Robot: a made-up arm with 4 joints. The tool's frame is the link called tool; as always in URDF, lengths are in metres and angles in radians. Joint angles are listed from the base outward.
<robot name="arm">
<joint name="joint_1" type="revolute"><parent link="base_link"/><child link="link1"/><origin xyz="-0.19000 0.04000 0.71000" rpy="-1.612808 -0.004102 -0.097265"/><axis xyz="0 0 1"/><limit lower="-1.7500" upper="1.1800"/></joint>
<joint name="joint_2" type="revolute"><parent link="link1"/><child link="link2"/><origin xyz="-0.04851 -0.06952 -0.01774" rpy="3.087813 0.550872 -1.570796"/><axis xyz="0 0 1"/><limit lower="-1.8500" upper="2.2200"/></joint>
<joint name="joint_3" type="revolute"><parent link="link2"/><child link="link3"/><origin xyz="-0.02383 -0.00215 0.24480" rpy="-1.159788 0.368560 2.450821"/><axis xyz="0 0 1"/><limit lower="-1.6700" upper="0.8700"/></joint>
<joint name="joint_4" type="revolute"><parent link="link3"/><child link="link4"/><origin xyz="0.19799 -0.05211 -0.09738" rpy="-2.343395 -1.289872 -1.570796"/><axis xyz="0 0 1"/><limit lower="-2.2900" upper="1.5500"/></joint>
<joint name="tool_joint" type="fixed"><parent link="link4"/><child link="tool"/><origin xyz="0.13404 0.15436 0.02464" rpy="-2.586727 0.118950 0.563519"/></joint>
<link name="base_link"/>
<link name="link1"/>
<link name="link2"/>
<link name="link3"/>
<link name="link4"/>
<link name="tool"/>
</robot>
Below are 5 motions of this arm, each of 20 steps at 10 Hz.
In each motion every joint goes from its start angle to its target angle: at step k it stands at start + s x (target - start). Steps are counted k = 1, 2, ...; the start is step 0. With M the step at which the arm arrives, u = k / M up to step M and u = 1 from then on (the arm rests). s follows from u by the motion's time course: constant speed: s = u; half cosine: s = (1 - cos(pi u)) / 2; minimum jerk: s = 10 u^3 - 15 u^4 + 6 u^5.
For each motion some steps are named. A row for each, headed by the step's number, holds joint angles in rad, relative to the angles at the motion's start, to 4 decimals.
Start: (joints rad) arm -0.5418 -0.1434 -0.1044 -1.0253
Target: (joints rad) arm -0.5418 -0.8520 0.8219 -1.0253
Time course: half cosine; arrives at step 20
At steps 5, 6, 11, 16, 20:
5: 0.0000 -0.1038 0.1357 0.0000
6: 0.0000 -0.1460 0.1909 0.0000
11: 0.0000 -0.4097 0.5356 0.0000
16: 0.0000 -0.6409 0.8378 0.0000
20: 0.0000 -0.7086 0.9263 0.0000

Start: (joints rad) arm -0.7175 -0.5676 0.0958 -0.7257
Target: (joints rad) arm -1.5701 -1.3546 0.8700 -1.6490
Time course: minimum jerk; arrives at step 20
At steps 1, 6, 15, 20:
1: -0.0010 -0.0009 0.0009 -0.0011
6: -0.1390 -0.1283 0.1263 -0.1506
15: -0.7643 -0.7055 0.6941 -0.8277
20: -0.8526 -0.7870 0.7742 -0.9233

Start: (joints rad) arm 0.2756 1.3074 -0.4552 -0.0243
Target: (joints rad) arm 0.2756 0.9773 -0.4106 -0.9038
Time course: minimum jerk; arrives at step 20
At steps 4, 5, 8, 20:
4: 0.0000 -0.0191 0.0026 -0.0509
5: 0.0000 -0.0342 0.0046 -0.0910
8: 0.0000 -0.1048 0.0142 -0.2792
20: 0.0000 -0.3301 0.0446 -0.8795

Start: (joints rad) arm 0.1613 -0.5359 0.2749 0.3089
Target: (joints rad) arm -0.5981 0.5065 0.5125 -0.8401
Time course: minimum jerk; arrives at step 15
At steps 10, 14, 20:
10: -0.6000 0.8236 0.1877 -0.9079
14: -0.7574 1.0396 0.2370 -1.1459
20: -0.7594 1.0424 0.2376 -1.1490

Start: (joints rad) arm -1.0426 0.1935 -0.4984 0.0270
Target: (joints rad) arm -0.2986 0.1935 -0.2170 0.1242
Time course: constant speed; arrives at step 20
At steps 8, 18, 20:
8: 0.2976 0.0000 0.1126 0.0389
18: 0.6696 0.0000 0.2533 0.0875
20: 0.7440 0.0000 0.2814 0.0972

